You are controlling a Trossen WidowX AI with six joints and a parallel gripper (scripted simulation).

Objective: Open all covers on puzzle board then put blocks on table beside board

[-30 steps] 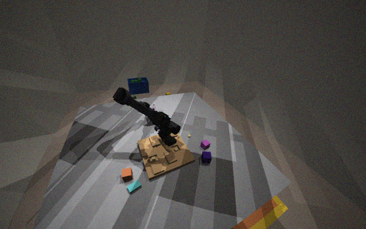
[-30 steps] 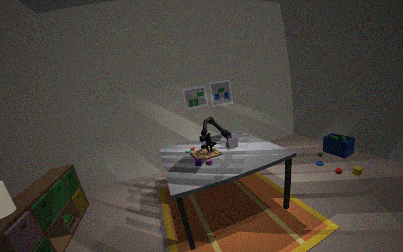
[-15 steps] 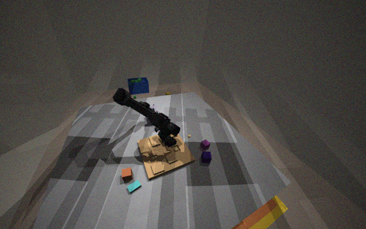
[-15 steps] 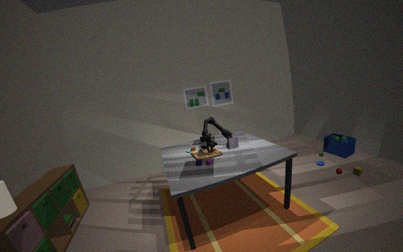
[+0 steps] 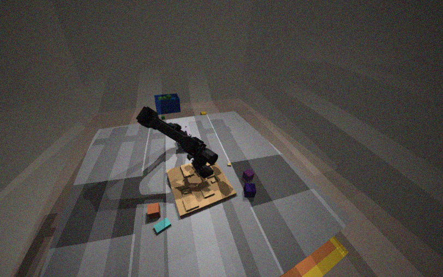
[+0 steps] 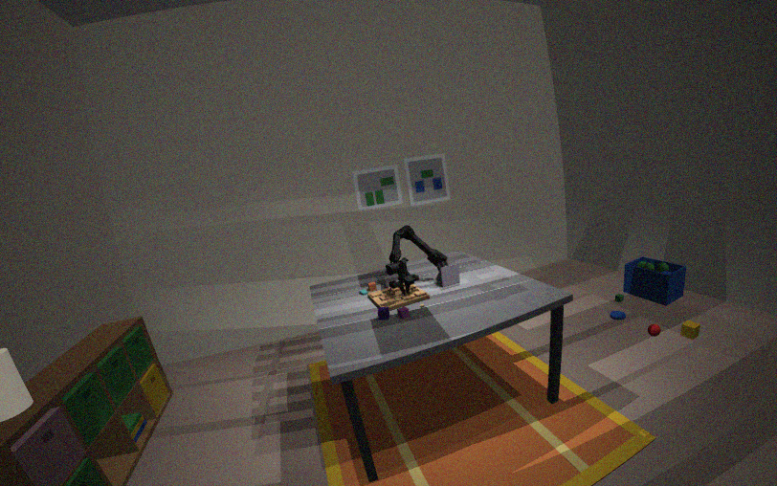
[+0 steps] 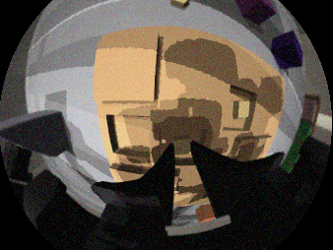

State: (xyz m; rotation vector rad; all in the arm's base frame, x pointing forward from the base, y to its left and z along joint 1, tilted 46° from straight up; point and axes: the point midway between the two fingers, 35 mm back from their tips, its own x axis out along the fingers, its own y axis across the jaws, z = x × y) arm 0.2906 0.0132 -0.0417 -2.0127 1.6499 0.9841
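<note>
Now: gripper tip 50 mm short of the tan puzzle board and 10 mm to the left of it. Round my gripper tip: magenta block 270 mm to the left, 90 mm ahead, 10 mm above; orange block 250 mm to the right, 160 mm ahead, 10 mm above; purple block 220 mm to the left, 190 mm ahead, 10 mm above.
</note>
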